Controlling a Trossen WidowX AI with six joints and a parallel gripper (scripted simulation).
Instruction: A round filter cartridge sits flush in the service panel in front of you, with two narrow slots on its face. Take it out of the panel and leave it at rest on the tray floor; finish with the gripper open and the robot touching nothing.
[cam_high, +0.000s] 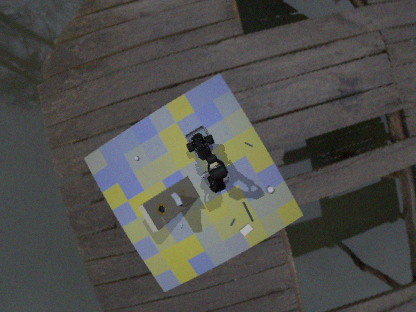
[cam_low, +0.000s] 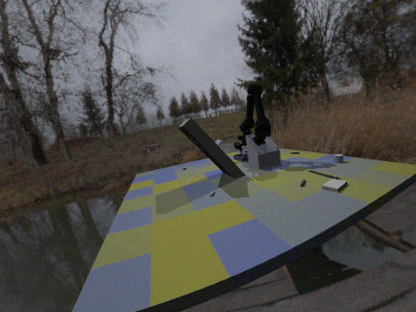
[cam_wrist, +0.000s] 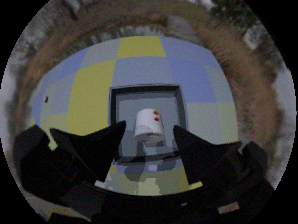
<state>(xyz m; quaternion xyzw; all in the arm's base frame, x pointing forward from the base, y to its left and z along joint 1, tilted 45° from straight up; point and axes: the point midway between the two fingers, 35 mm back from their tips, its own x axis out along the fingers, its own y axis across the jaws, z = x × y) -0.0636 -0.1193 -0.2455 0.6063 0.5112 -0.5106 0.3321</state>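
Right now the white round cartridge is 10 mm to the left of my gripper tip and 10 mm below it. The rest, counted from my gripper tip: white cylinder (620 mm to the left, 210 mm behind, 30 mm below); white dot (480 mm ahead, 180 mm to the right, 40 mm below); square tray (40 mm below).
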